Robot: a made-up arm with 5 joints. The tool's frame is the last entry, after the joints. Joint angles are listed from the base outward. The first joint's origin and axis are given. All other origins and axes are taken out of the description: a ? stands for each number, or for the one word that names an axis. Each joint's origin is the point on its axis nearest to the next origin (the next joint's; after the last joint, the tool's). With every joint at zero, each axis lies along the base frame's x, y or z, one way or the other. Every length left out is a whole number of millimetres.
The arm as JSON. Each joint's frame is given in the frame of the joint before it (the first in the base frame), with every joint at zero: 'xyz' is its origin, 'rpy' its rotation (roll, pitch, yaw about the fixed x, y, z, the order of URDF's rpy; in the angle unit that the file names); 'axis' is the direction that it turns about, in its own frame. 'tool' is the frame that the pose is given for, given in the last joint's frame.
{
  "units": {
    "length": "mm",
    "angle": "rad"
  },
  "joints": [
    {
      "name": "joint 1",
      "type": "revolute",
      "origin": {
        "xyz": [
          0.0,
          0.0,
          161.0
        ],
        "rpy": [
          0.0,
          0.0,
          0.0
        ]
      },
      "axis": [
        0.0,
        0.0,
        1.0
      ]
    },
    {
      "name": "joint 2",
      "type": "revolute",
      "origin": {
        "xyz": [
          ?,
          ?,
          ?
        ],
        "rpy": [
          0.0,
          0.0,
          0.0
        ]
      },
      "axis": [
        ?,
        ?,
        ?
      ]
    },
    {
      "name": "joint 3",
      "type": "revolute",
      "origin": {
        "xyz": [
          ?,
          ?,
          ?
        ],
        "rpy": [
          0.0,
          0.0,
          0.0
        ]
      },
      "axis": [
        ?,
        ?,
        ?
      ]
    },
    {
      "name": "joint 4",
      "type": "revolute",
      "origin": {
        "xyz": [
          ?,
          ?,
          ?
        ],
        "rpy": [
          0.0,
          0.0,
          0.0
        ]
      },
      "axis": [
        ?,
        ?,
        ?
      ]
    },
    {
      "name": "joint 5",
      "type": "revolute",
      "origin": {
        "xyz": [
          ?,
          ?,
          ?
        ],
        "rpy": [
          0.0,
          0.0,
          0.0
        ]
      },
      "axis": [
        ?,
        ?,
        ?
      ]
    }
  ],
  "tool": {
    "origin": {
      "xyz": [
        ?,
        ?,
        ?
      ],
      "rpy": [
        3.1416,
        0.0,
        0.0
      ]
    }
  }
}
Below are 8 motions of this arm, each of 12 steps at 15 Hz.
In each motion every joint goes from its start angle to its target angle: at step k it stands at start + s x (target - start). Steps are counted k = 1, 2, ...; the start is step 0. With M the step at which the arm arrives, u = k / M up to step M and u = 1 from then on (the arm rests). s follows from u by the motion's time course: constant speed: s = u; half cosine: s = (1 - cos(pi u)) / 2; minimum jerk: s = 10 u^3 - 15 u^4 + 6 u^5.
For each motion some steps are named. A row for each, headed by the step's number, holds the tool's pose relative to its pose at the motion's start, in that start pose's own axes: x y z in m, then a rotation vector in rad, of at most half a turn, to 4 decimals.
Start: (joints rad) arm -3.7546 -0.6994 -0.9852 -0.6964 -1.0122
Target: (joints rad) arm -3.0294 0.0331 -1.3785 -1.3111 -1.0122
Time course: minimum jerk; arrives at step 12
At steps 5, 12:
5: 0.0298 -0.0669 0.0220 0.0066 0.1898 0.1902
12: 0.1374 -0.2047 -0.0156 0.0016 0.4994 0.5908

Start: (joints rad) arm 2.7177 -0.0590 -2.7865 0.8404 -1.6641
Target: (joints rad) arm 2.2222 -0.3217 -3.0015 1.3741 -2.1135
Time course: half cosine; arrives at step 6
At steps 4, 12:
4: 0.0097 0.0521 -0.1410 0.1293 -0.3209 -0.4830
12: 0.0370 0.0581 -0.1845 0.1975 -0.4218 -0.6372

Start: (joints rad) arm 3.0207 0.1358 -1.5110 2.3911 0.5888
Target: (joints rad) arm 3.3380 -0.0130 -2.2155 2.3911 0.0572
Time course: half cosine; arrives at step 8
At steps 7, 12:
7: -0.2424 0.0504 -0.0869 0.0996 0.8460 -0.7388
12: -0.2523 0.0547 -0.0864 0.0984 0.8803 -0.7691

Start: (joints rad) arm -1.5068 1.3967 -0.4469 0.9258 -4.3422
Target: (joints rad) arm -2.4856 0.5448 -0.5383 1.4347 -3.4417
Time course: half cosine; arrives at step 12
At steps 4, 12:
4: -0.0031 0.0156 -0.0612 -0.0144 -0.2605 0.1632
12: 0.1398 0.0598 -0.1446 -0.4576 -0.9856 0.7268

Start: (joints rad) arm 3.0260 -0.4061 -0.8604 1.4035 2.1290
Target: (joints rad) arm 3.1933 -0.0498 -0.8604 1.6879 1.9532
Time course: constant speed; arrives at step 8
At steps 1, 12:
1: -0.0067 0.0022 0.0167 -0.0665 0.0448 -0.0426
12: -0.0348 0.0386 0.1240 -0.5376 0.3579 -0.3224

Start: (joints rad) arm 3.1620 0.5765 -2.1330 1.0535 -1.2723
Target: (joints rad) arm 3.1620 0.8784 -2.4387 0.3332 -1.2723
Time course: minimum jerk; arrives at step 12
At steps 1, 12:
1: 0.0001 0.0005 0.0000 -0.0035 0.0011 0.0000
12: 0.0175 0.0570 -0.0117 -0.6921 0.2129 0.0000

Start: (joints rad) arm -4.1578 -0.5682 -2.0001 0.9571 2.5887
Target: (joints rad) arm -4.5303 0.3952 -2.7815 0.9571 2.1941
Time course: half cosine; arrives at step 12
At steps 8, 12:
8: 0.0794 -0.0598 0.2015 0.1266 0.2849 -0.2858
12: 0.1410 -0.0849 0.2516 0.1508 0.3878 -0.3701

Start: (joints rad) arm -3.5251 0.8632 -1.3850 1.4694 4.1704
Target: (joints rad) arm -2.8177 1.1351 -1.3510 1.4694 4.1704
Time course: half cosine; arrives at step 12
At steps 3, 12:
3: 0.0301 0.0237 0.0202 0.0824 -0.0501 -0.0586
12: 0.1683 0.0822 0.1859 0.5775 -0.3911 -0.3217

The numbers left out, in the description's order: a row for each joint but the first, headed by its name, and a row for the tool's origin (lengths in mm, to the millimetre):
joint 2: xyz 0.0 0.0 0.0, axis 0.0 1.0 0.0
joint 3: xyz 43.0 0.0 231.0, axis 0.0 1.0 0.0
joint 4: xyz 69.0 0.0 -305.0, axis 0.0 1.0 0.0
joint 5: xyz 82.0 0.0 -104.0, axis 0.0 0.0 -1.0
tool: xyz 0.0 0.0 0.0

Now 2 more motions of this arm.
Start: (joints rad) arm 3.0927 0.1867 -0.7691 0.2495 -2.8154
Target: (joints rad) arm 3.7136 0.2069 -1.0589 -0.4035 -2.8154
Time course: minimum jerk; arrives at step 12
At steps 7, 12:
7: 0.0071 0.1977 -0.1048 -0.4217 -0.4849 -0.3317
12: 0.0562 0.2812 -0.1812 -0.7202 -0.6979 -0.4506

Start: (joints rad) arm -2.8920 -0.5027 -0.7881 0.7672 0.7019
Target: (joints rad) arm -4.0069 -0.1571 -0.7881 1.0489 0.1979
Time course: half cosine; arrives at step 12
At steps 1, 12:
1: 0.0038 0.0058 0.0027 -0.0141 -0.0021 0.0079
12: 0.0191 0.4128 0.0344 -0.4394 -0.3872 0.6181

